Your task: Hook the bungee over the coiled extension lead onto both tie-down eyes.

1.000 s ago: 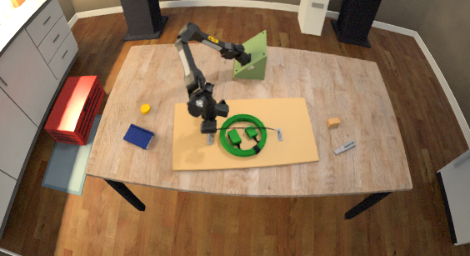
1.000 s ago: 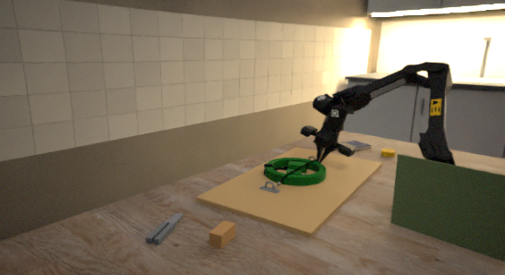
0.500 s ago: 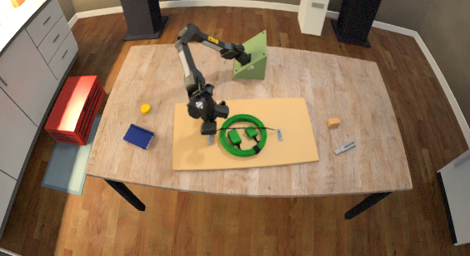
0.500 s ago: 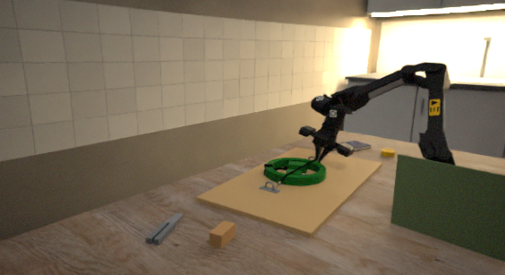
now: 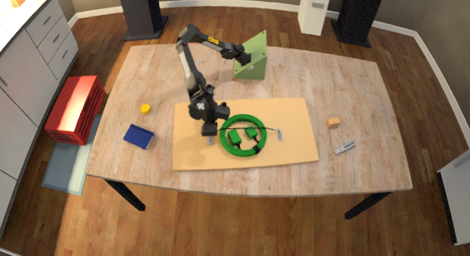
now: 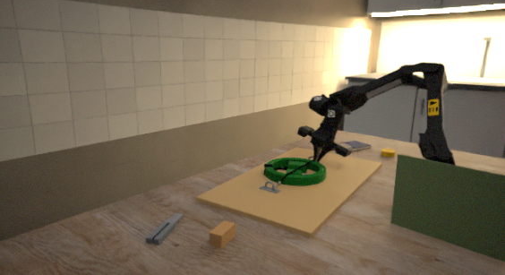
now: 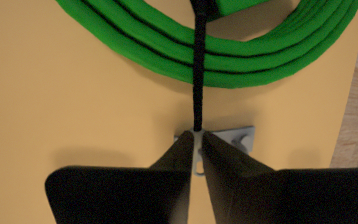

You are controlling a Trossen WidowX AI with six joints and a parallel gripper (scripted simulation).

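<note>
The coiled extension lead lies 1 cm ahead of my hand, 14 cm to the left of it and 3 cm below it. The rest, counted from my hand: grey clamp: 4 cm ahead, 60 cm to the left, 5 cm below; yellow disc: 11 cm behind, 34 cm to the right, 5 cm below.
</note>
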